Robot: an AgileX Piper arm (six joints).
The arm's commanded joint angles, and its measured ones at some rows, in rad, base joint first. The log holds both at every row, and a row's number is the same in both.
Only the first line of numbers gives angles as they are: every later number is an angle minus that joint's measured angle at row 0.
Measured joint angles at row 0:
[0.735, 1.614, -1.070, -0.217, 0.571, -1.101]
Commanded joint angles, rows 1 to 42:
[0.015, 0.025, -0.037, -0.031, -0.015, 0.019]
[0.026, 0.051, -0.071, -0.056, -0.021, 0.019]
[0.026, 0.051, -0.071, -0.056, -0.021, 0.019]
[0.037, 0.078, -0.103, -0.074, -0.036, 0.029]
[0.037, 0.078, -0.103, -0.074, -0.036, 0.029]
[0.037, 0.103, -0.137, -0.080, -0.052, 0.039]
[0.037, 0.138, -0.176, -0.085, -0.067, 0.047]
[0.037, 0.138, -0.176, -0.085, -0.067, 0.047]
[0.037, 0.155, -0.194, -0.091, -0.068, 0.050]
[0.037, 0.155, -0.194, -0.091, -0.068, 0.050]
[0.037, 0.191, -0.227, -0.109, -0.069, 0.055]
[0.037, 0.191, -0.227, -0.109, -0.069, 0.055]
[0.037, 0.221, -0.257, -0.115, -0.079, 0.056]
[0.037, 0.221, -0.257, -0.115, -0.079, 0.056]
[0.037, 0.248, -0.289, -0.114, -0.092, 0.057]
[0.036, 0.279, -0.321, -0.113, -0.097, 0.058]
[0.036, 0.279, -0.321, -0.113, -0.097, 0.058]
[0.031, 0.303, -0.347, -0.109, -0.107, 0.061]
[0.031, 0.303, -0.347, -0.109, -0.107, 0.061]
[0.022, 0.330, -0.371, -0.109, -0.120, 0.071]
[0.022, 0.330, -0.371, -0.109, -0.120, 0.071]
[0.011, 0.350, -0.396, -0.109, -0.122, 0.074]
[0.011, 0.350, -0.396, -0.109, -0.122, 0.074]
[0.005, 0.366, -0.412, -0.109, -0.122, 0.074]
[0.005, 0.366, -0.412, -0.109, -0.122, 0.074]
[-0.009, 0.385, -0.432, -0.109, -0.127, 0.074]
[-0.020, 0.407, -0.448, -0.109, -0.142, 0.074]
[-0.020, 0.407, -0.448, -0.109, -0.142, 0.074]
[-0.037, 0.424, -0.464, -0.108, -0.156, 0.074]
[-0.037, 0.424, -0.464, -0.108, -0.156, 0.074]
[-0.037, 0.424, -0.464, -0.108, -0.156, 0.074]
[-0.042, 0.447, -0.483, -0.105, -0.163, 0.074]
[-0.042, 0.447, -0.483, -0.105, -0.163, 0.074]
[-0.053, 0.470, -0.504, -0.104, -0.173, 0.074]
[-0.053, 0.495, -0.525, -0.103, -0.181, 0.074]
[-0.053, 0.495, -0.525, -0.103, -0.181, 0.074]
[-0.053, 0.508, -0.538, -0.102, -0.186, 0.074]
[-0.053, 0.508, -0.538, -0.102, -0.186, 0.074]
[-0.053, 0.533, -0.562, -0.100, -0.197, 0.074]
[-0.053, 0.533, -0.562, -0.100, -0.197, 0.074]
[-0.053, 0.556, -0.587, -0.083, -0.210, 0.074]
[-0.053, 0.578, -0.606, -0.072, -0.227, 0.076]
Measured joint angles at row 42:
[-0.049, 0.554, -0.576, -0.092, -0.202, 0.061]
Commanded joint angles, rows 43 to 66:
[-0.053, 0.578, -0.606, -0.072, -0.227, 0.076]
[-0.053, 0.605, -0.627, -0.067, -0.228, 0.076]
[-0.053, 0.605, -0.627, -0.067, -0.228, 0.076]
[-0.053, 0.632, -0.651, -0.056, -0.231, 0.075]
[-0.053, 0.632, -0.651, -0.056, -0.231, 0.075]
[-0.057, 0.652, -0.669, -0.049, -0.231, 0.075]
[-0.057, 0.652, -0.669, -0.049, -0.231, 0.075]
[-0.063, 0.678, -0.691, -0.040, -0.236, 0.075]
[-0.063, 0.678, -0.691, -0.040, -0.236, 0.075]
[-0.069, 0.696, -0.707, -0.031, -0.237, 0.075]
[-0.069, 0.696, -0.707, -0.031, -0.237, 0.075]
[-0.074, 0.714, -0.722, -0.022, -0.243, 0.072]
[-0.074, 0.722, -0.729, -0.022, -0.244, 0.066]
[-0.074, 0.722, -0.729, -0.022, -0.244, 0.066]
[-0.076, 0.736, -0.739, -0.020, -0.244, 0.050]
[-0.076, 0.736, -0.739, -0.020, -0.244, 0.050]
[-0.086, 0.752, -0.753, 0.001, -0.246, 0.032]
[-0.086, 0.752, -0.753, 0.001, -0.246, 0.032]
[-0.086, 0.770, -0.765, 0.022, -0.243, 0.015]
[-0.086, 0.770, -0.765, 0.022, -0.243, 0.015]
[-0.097, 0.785, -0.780, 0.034, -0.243, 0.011]
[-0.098, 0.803, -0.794, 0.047, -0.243, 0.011]
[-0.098, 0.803, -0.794, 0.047, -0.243, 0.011]
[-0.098, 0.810, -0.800, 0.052, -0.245, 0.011]
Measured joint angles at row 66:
[-0.093, 0.800, -0.785, 0.035, -0.240, 0.024]
